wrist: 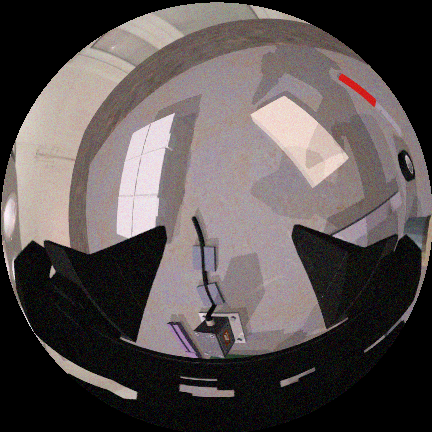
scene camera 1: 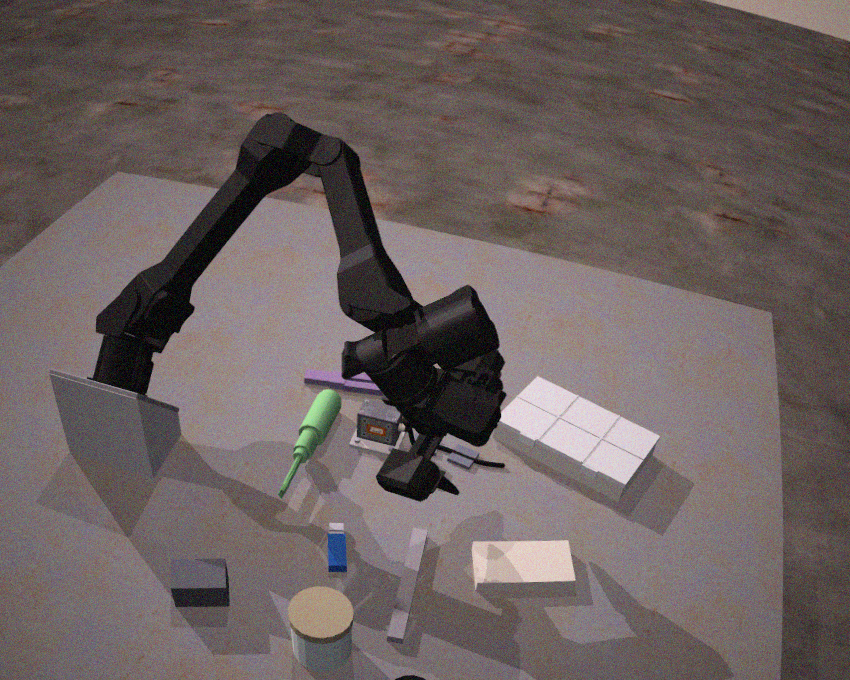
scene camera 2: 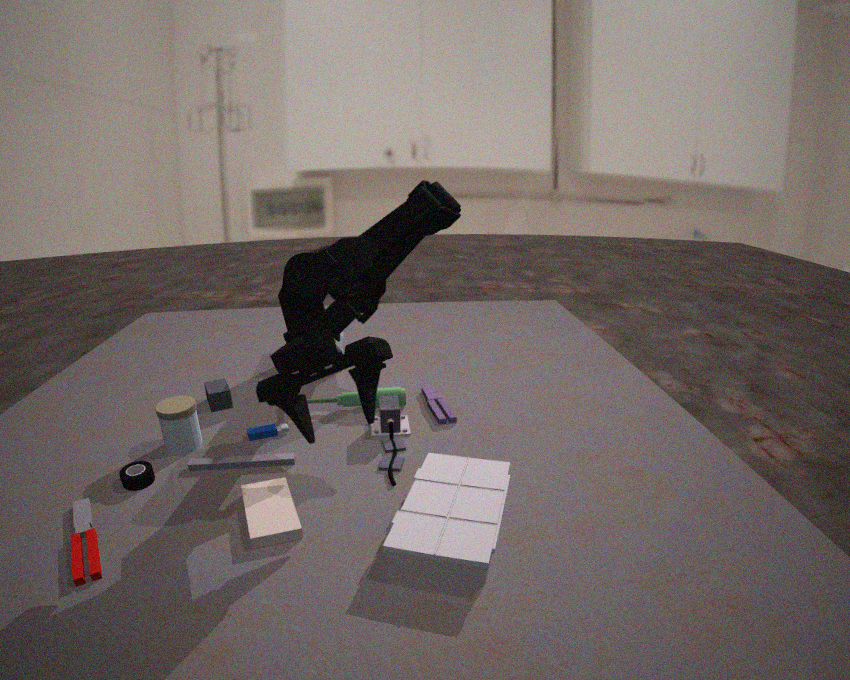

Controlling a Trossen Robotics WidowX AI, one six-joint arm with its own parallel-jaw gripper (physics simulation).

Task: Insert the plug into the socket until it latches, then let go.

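Frame: origin at the arm's base, x ahead, y left, z up, level; metres.
Seen in the pictures: gripper, fingertip midpoint: [wrist: 231, 231] [scene camera 1: 475, 459] [scene camera 2: 340, 433]; arm's base, origin of the base link: [scene camera 1: 116, 389].
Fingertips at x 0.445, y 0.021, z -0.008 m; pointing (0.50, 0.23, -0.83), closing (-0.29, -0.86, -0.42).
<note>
Pixels of each thing's middle, then the offset from my fingertips to it. "*": a spot on its surface instead.
- blue plug, body centre: [scene camera 1: 336, 546] [scene camera 2: 268, 431] 0.129 m back, 0.119 m right, 0.060 m down
- socket, body centre: [scene camera 1: 382, 424] [wrist: 215, 334] [scene camera 2: 389, 416] 0.123 m back, 0.076 m left, 0.044 m down
- white base plate, surface spot: [scene camera 1: 358, 444] [wrist: 241, 337] * 0.148 m back, 0.050 m left, 0.062 m down
- purple tool, body centre: [scene camera 1: 352, 382] [scene camera 2: 436, 403] [wrist: 188, 347] 0.186 m back, 0.162 m left, 0.060 m down
- white tiled block, body centre: [scene camera 2: 453, 511] [scene camera 1: 577, 437] [wrist: 144, 177] 0.120 m ahead, 0.124 m left, 0.049 m down
- cream block, body centre: [scene camera 1: 523, 565] [wrist: 299, 133] [scene camera 2: 270, 510] 0.078 m ahead, 0.095 m right, 0.059 m down
- grey bar, body centre: [scene camera 1: 408, 583] [wrist: 372, 218] [scene camera 2: 241, 462] 0.041 m back, 0.149 m right, 0.061 m down
- jar, body centre: [scene camera 1: 321, 630] [scene camera 2: 179, 424] 0.109 m back, 0.256 m right, 0.031 m down
- dark box, body centre: [scene camera 1: 200, 583] [scene camera 2: 218, 394] 0.253 m back, 0.226 m right, 0.049 m down
The blue plug [scene camera 1: 336, 551] [scene camera 2: 263, 431] with a pale tip lies flat on the table, its tip toward the socket's side; it does not show in the wrist view. The socket [scene camera 1: 380, 425] [scene camera 2: 389, 416] [wrist: 212, 340] is a small grey box with an orange-rimmed opening in one face, fixed on a white base plate [scene camera 1: 358, 444] [wrist: 239, 335]. A black cable runs out of its side. My gripper [scene camera 2: 340, 431] [wrist: 231, 231] is open and empty, fingers spread wide above the table. In scene camera 2, one finger is close beside the socket and the other nearer the plug. In scene camera 1, one finger is hidden.
A green screwdriver [scene camera 1: 322, 411] [scene camera 2: 393, 396] and a purple tool [scene camera 1: 336, 382] [scene camera 2: 435, 405] lie near the socket. A white tiled block [scene camera 1: 577, 432] [scene camera 2: 453, 503], cream block [scene camera 1: 524, 563] [scene camera 2: 270, 506], grey bar [scene camera 1: 407, 588] [scene camera 2: 241, 462], jar [scene camera 1: 320, 634] [scene camera 2: 178, 428] and dark box [scene camera 1: 200, 584] [scene camera 2: 218, 394] stand around.
</note>
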